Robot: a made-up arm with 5 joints. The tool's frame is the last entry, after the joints.
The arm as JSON. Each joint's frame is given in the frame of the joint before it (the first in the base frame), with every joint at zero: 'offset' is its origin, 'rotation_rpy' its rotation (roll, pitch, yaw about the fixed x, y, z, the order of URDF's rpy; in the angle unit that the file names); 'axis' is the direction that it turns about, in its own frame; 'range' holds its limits. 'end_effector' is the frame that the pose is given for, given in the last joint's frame.
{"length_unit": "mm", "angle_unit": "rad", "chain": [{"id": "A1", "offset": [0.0, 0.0, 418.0], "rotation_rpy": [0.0, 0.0, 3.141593], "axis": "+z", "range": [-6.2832, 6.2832]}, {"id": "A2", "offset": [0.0, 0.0, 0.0], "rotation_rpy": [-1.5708, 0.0, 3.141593], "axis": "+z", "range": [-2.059, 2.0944]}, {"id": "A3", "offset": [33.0, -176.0, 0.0], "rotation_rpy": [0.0, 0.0, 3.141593], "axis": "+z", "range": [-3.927, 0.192]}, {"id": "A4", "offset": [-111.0, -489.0, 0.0], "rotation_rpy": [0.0, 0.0, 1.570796], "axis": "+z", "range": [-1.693, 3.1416]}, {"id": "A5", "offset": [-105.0, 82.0, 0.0], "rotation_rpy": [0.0, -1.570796, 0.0], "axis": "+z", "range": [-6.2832, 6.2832]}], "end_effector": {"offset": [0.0, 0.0, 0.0], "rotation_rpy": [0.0, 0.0, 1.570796]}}
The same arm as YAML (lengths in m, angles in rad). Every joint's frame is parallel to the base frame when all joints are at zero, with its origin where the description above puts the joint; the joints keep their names.
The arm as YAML. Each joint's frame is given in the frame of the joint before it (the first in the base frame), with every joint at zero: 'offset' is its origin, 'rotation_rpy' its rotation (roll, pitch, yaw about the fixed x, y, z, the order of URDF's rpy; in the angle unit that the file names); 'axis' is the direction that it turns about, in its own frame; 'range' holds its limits. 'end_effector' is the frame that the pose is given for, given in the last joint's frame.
length_unit: m
angle_unit: rad
chain:
  - id: A1
    offset: [0.0, 0.0, 0.418]
    rotation_rpy: [0.0, 0.0, 0.0]
    axis: "+z"
    range: [-6.2832, 6.2832]
  - id: A2
    offset: [0.0, 0.0, 0.0]
    rotation_rpy: [0.0, 0.0, 0.0]
    axis: "+y"
    range: [-2.059, 2.0944]
  - id: A3
    offset: [0.033, 0.0, 0.176]
    rotation_rpy: [0.0, 0.0, 0.0]
    axis: "+y"
    range: [-3.927, 0.192]
  - id: A4
    offset: [0.111, 0.0, -0.489]
    rotation_rpy: [0.0, 0.0, 0.0]
    axis: "+y"
    range: [-1.693, 3.1416]
  - id: A5
    offset: [0.082, 0.0, -0.105]
    rotation_rpy: [0.0, 0.0, 0.0]
    axis: "-z"
    range: [-6.2832, 6.2832]
end_effector:
  offset: [0.0, 0.0, 0.0]
  rotation_rpy: [3.1416, 0.0, 0.0]

